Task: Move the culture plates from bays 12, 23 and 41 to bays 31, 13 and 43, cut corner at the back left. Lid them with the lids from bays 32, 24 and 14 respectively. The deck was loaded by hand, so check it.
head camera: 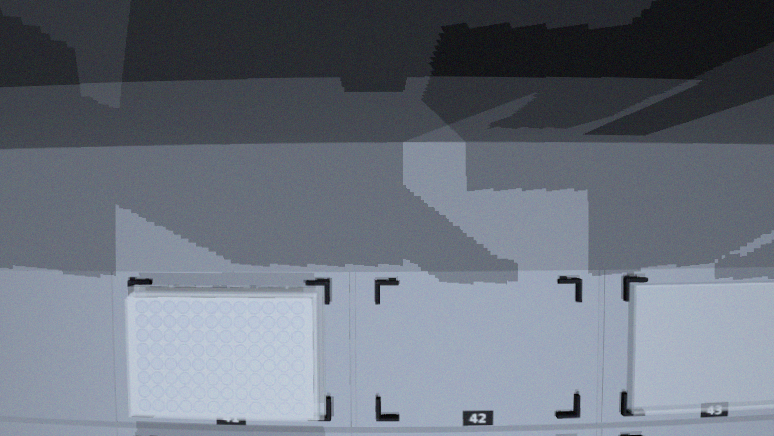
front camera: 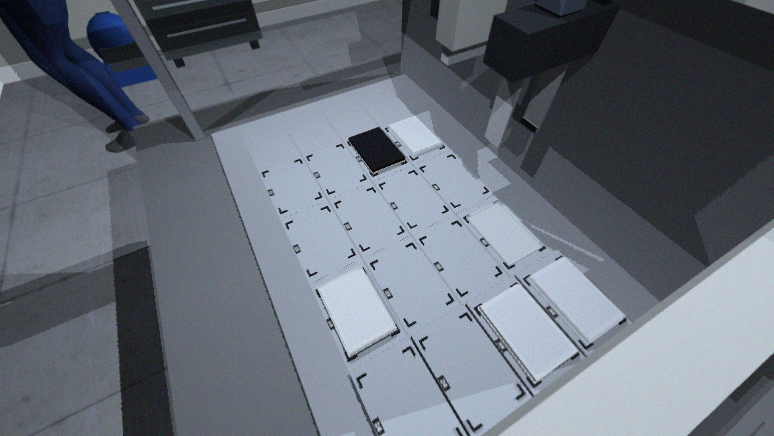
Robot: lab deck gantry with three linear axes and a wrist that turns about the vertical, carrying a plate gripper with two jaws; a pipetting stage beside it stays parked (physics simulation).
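Pixels of known places: gripper, fingertip midpoint: [front camera: 511, 133]; robot's base at its link origin: [front camera: 263, 173].
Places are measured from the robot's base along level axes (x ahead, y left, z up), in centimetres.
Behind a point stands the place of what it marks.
Note:
In the head view a white plate with a grid of round wells [head camera: 222, 357] {z 1.4, x 6.6, y 36.4 cm} sits in bay 41; it also shows in the front view [front camera: 415, 135] {z 1.4, x 7.2, y 36.2 cm}. Its cut corner is not clear. A smooth, low white piece [head camera: 704, 346] {z 0.8, x 37.6, y 36.5 cm} [front camera: 505, 232] {z 0.8, x 39.7, y 36.3 cm} sits in bay 43. A black-topped plate [front camera: 376, 148] {z 1.7, x 6.9, y 25.5 cm} is in bay 31. A white plate [front camera: 357, 311] {z 1.6, x 40.1, y 4.2 cm} is in bay 13; a clear lid on it cannot be made out. Bays 12, 14, 23, 24 and 32 hold no piece. My gripper [front camera: 528, 111] hangs at the back right, apart from the plates; its jaw spacing is unclear.
White pieces also sit in bay 34 [front camera: 528, 333] {z 2.9, x 56.4, y 25.2 cm} and bay 44 [front camera: 576, 300] {z 2.9, x 56.3, y 35.7 cm}. Bay 42 [head camera: 476, 346] {z 0.0, x 22.7, y 36.6 cm} lies between bays 41 and 43. A pale beam [front camera: 677, 324] {z 40.0, x 61.2, y 11.3 cm} crosses the front right. A person in blue [front camera: 70, 70] stands beyond the deck.

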